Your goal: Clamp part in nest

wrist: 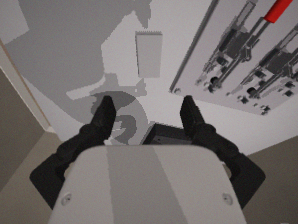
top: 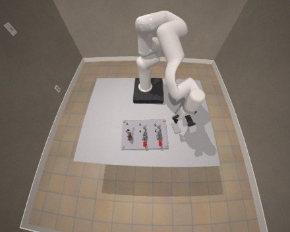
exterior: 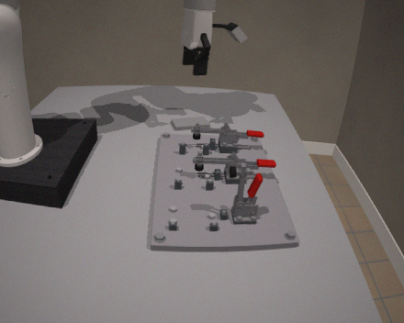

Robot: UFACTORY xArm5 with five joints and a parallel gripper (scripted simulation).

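The grey block part is 16 cm below my hand. Round my hand: grey fixture plate (2 cm ahead, 26 cm to the right, 16 cm below).
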